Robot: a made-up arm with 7 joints.
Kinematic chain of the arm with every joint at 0, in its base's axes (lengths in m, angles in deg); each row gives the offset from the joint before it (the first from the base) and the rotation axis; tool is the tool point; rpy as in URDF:
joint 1: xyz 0 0 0.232 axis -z
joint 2: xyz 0 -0.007 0.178 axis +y
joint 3: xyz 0 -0.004 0.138 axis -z
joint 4: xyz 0 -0.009 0.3 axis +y
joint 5: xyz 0 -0.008 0.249 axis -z
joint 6: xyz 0 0 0.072 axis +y
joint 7: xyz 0 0 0.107 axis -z
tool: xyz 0 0 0 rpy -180 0 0
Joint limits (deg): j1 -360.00..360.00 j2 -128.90..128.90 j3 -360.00..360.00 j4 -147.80..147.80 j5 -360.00..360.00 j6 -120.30..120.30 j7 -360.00..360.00
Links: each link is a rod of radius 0.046 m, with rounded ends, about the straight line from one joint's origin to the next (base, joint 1, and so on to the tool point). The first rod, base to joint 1, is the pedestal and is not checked.
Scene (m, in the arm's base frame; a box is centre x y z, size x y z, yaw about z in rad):
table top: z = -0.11
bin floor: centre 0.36 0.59 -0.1 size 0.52 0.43 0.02 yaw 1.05
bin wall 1: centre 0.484 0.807 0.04 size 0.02 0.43 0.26 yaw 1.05
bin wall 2: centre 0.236 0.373 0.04 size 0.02 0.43 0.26 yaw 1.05
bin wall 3: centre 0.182 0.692 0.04 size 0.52 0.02 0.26 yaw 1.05
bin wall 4: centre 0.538 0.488 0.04 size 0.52 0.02 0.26 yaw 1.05
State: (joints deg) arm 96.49 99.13 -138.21 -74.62 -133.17 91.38 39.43
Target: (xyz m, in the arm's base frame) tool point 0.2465 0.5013 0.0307
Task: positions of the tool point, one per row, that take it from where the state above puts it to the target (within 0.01 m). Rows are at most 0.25 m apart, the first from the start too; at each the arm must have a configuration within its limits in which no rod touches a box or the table.
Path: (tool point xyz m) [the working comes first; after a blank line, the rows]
Joints at the target: -44.34 98.22 -217.96 -56.94 -150.06 59.69 39.43
Straight joint move there: touches bin wall 2, bin wall 4.

1: -0.1960 -0.4963 0.1502
2: -0.0354 -0.5717 0.1755
3: 0.1467 -0.5938 0.2141
4: 0.3304 -0.5569 0.2658
5: 0.4943 -0.4632 0.3290
6: 0.6194 -0.3233 0.4021
7: 0.6922 -0.1542 0.4824
8: 0.6888 0.0376 0.3854
9: 0.6061 0.2385 0.3158
10: 0.4493 0.4049 0.2843
11: 0.2465 0.5013 0.2925
12: 0.2554 0.5148 0.1645
13: 0.2465 0.5013 0.0307

